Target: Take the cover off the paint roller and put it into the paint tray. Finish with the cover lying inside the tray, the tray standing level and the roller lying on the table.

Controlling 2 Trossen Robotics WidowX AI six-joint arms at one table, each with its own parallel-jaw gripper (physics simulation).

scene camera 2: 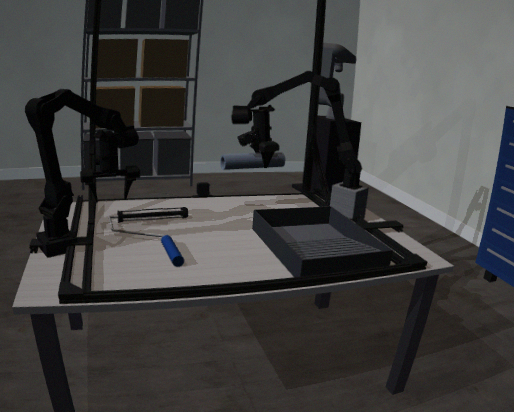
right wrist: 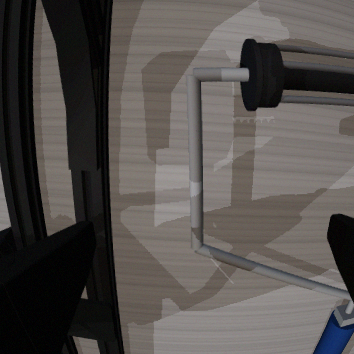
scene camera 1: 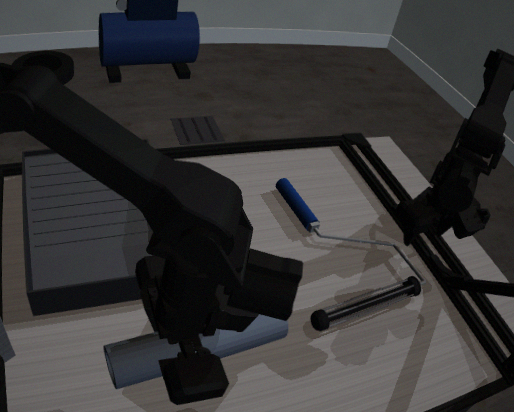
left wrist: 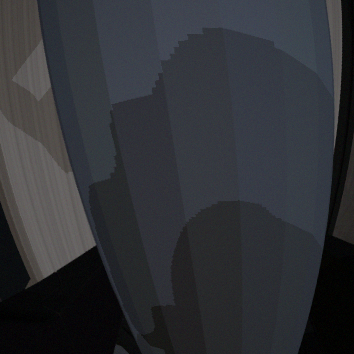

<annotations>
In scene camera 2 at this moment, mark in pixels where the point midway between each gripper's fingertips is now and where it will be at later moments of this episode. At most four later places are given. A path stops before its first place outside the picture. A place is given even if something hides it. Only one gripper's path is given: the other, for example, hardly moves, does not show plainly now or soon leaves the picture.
My left gripper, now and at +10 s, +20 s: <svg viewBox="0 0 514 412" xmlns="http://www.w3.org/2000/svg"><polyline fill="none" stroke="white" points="262,166 334,187 334,188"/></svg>
</annotations>
